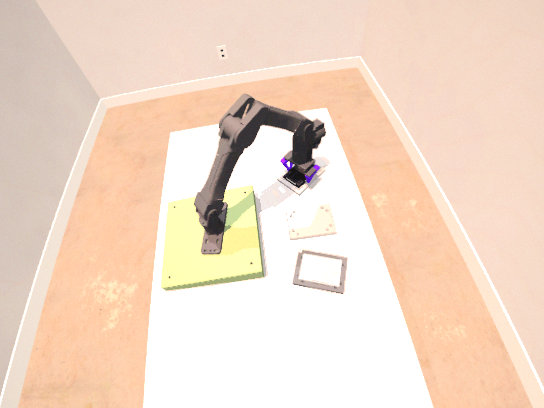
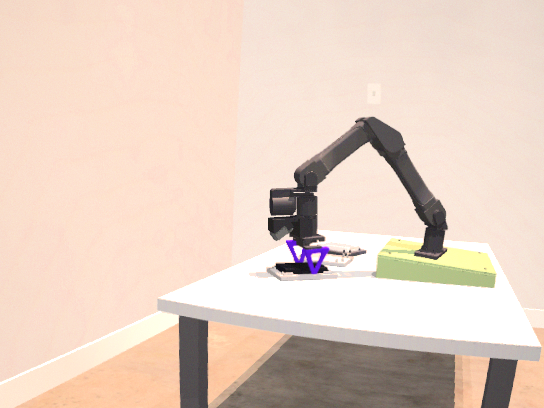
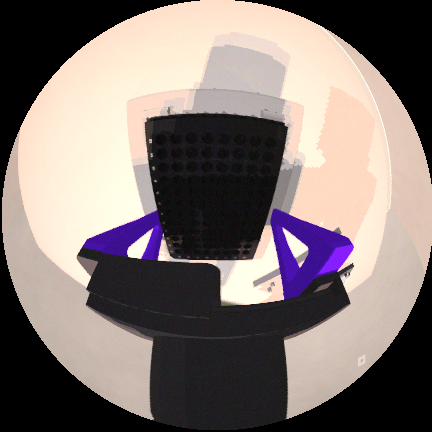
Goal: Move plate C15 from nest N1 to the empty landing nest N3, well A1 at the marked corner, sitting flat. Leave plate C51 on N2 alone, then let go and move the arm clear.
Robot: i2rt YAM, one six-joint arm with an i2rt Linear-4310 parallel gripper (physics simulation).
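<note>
A black plate with a grid of wells [image 1: 295, 178] [image 2: 290, 267] [image 3: 215, 175] lies in a pale nest [image 1: 300, 190] [image 2: 305, 276] and looks flat; no label is readable. My gripper [image 1: 299, 176] [image 2: 307, 267] [image 3: 217, 214] points down over this plate and is open, with one purple finger beside each long side. A pale nest with small corner posts [image 1: 325, 231] [image 2: 340, 261] is the middle one of the row. A dark grey nest frame [image 1: 320, 288] [image 2: 357, 251] is at the other end; I cannot tell whether its white middle is a plate. Which nest is N1, N2 or N3 is not readable.
The arm's base stands on a yellow-green block [image 1: 235, 260] [image 2: 425, 275] beside the row of nests. The white table [image 1: 280, 350] [image 2: 250, 307] carries everything, and its edge runs beyond the nests. The arm's shadow falls across the table near the black plate.
</note>
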